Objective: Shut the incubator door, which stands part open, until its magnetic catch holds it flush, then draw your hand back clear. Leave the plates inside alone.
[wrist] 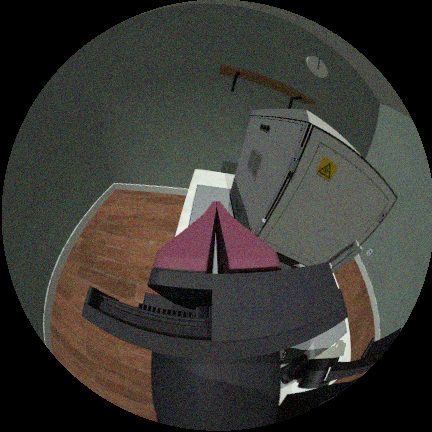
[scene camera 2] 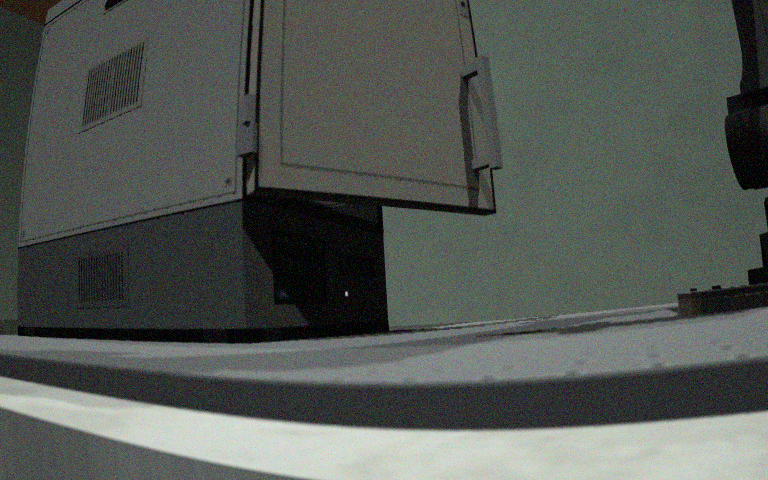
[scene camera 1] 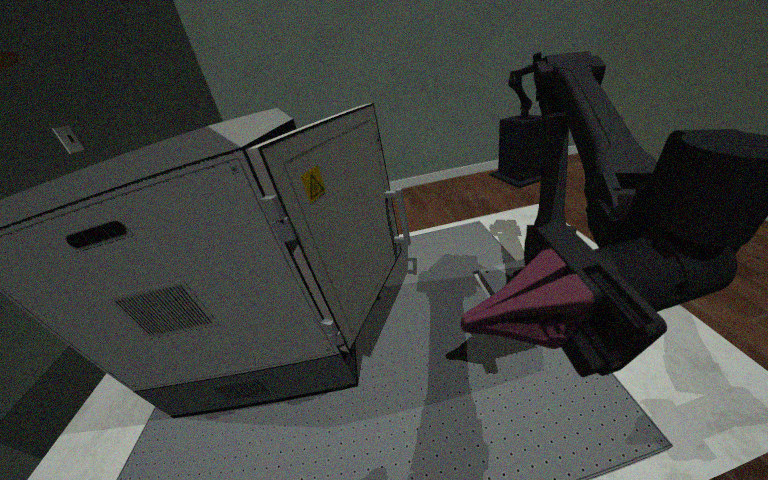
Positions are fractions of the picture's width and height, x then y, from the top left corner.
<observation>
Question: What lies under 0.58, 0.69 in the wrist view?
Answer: My gripper.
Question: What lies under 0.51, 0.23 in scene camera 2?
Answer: An incubator door.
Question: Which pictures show my gripper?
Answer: The wrist view and scene camera 1 only.
</observation>
